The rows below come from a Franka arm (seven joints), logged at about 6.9 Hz.
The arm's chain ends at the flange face. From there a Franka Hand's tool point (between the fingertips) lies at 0.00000 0.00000 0.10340 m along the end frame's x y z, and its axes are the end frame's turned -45 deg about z.
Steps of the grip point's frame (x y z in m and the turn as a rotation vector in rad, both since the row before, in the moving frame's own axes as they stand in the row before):
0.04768 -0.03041 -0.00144 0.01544 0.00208 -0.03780
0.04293 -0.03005 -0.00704 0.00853 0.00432 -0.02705
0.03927 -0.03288 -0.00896 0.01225 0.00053 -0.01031
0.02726 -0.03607 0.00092 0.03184 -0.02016 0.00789
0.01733 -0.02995 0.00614 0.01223 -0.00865 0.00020
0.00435 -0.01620 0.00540 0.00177 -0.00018 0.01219
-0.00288 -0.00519 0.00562 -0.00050 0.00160 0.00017
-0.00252 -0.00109 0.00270 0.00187 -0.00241 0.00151
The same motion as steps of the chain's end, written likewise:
0.01321 -0.05396 -0.00143 0.01239 -0.00945 -0.03780
0.00943 -0.05067 -0.00704 0.00909 -0.00298 -0.02705
0.00538 -0.05009 -0.00895 0.00904 -0.00829 -0.01031
-0.00243 -0.04391 0.00099 0.00826 -0.03677 0.00789
-0.00740 -0.03317 0.00615 0.00253 -0.01476 0.00020
-0.00824 -0.01441 0.00540 0.00112 -0.00138 0.01219
-0.00586 -0.00155 0.00562 0.00078 0.00148 0.00017
-0.00224 0.00097 0.00270 -0.00038 -0.00303 0.00151

